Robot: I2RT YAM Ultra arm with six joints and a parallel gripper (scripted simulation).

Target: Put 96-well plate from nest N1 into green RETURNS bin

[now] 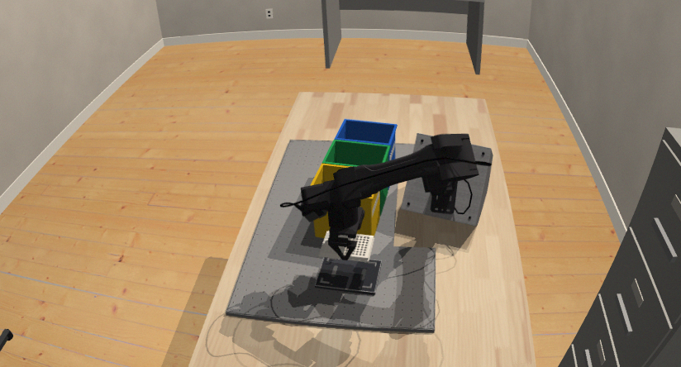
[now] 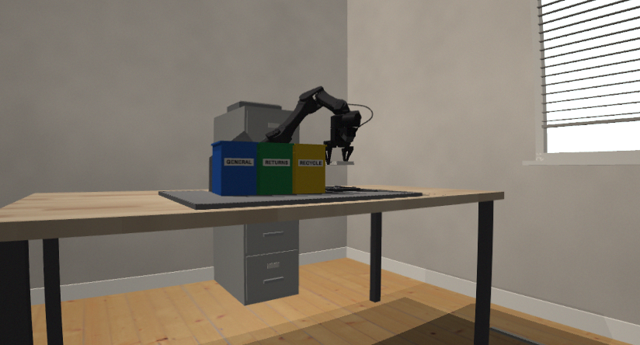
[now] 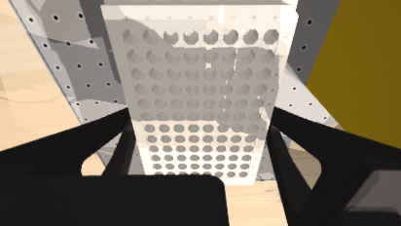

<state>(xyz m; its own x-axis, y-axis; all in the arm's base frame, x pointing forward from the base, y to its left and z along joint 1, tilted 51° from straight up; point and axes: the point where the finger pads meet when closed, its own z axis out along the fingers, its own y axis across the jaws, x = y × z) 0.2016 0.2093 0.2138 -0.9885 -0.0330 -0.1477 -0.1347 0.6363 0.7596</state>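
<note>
My gripper is now 110 mm above the dark plate nest. From my hand the other things lie so: white 96-well plate: right at my hand; then green returns bin: 80 mm ahead, 320 mm to the right, 30 mm below; then yellow recycle bin: 70 mm ahead, 180 mm to the right, 30 mm below.
</note>
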